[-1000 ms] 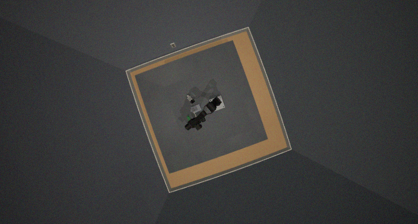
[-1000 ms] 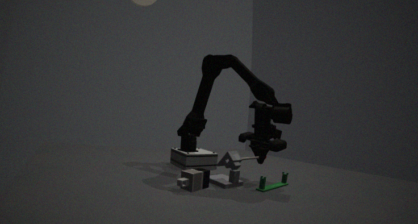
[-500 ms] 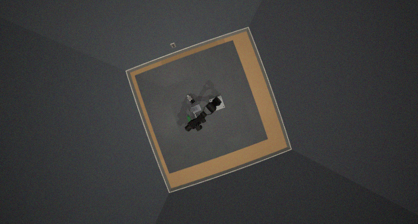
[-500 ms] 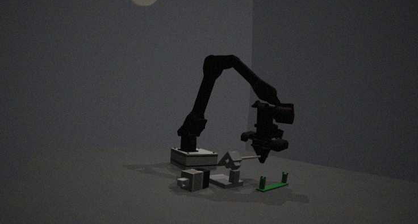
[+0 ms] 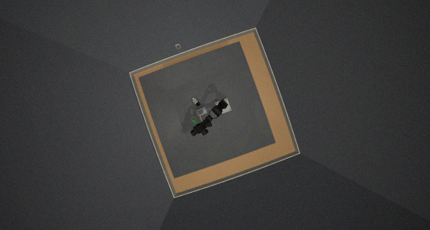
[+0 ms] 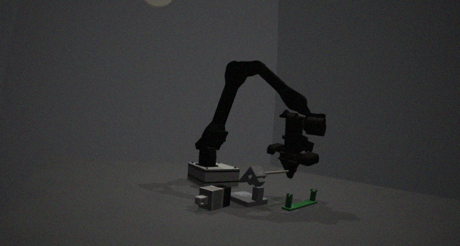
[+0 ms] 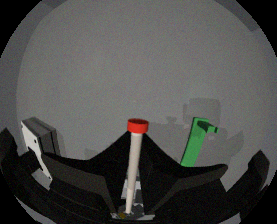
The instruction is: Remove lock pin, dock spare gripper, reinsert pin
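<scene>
Now: gripper tip 10 cm short of the green pin cradle, 7 cm to the left of it and 4 cm above it. Round my gripper tip: spare gripper: 30 cm to the right, 4 cm below, 4 cm behind; then grey mount socket: 16 cm to the right, 2 cm behind, 1 cm below.
</scene>
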